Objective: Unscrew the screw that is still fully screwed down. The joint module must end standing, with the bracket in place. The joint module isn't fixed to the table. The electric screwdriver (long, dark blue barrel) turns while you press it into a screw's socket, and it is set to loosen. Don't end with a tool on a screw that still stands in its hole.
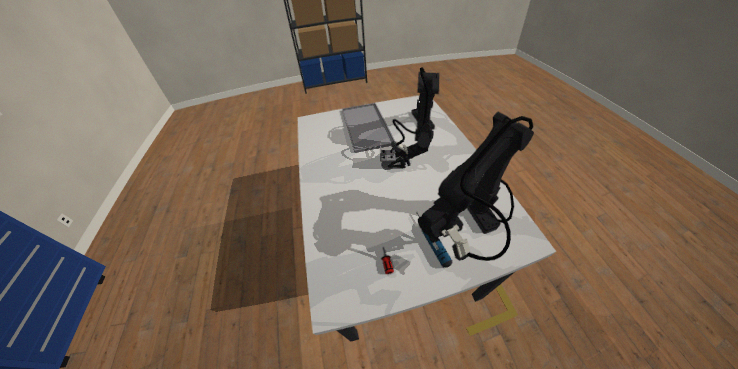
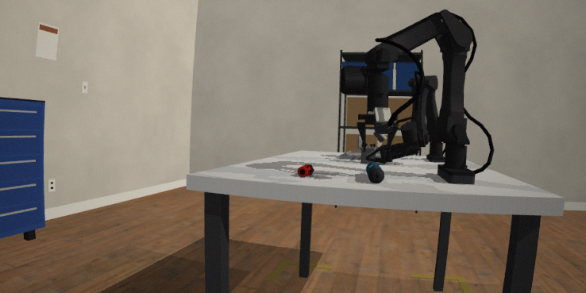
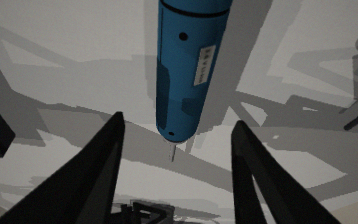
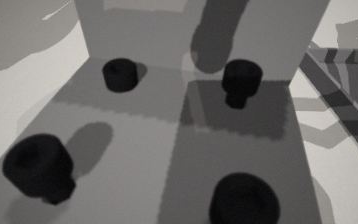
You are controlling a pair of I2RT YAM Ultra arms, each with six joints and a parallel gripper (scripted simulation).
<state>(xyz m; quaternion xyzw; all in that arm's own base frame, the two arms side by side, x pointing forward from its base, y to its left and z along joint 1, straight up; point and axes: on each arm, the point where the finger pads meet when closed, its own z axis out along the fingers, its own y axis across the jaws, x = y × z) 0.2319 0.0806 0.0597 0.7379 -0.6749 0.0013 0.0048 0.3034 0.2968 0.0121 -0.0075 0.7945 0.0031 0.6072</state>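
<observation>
The joint module lies 10 mm above my right hand. Round my right hand: bit: 320 mm to the left, 50 mm behind; flat grey tray: 340 mm to the right, 40 mm ahead, 20 mm below; grey bracket: 50 mm above.
</observation>
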